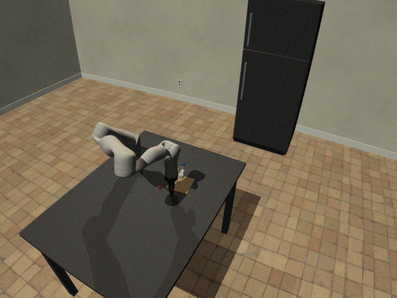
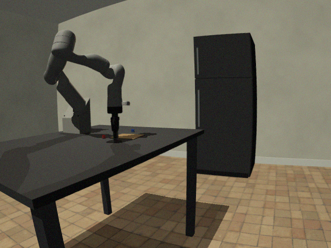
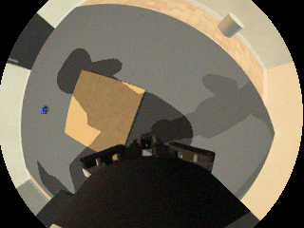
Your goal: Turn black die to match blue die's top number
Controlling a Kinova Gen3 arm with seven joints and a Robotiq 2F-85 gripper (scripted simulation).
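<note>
The tan mat lies 10 cm to the left of my hand and 2 cm below it. From my hand the other things lie so: red die (9 cm behind, 2 cm to the left, 2 cm below); then blue die (7 cm behind, 27 cm to the left, 2 cm below); then black die (1 cm below).
</note>
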